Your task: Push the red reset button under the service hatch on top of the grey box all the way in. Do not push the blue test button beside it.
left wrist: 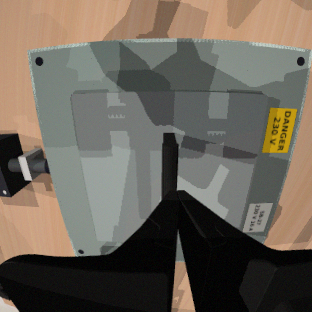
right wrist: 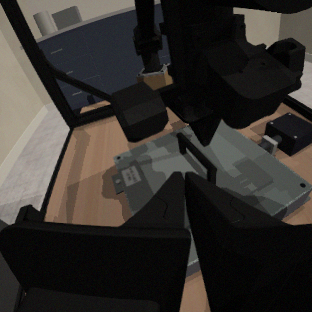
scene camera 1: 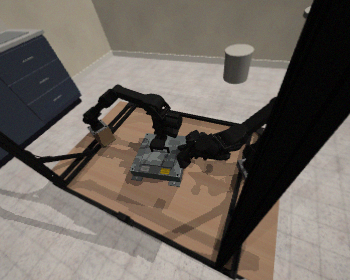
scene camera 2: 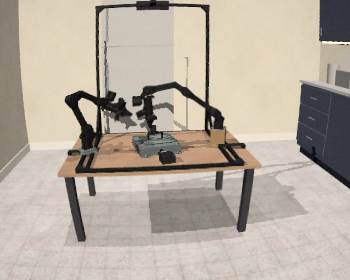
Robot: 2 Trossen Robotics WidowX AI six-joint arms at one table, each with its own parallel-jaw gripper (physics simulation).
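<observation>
The grey box (scene camera 1: 140, 170) (scene camera 2: 155, 149) (left wrist: 55, 125) (right wrist: 280, 182) stands mid-table. Its flat service hatch (left wrist: 110, 180) appears closed, with a raised black handle (left wrist: 170, 165) (right wrist: 202, 160). The red and blue buttons do not show. My left gripper (scene camera 1: 159, 145) (scene camera 2: 151, 129) (left wrist: 175, 197) (right wrist: 204, 143) is shut and empty, pointing down close above the hatch beside the handle; contact cannot be told. My right gripper (scene camera 1: 184, 162) (scene camera 2: 131, 114) (right wrist: 181, 179) is shut and empty, raised above the box's side, at the right in scene camera 1.
A black block (scene camera 2: 167, 157) (left wrist: 9, 167) (right wrist: 292, 132) with a short shaft is next to the box. A brown block (scene camera 1: 105, 136) (scene camera 2: 217, 137) is at the left arm's base. Black rails (scene camera 2: 160, 168) edge the table. Both arms are close together over the box.
</observation>
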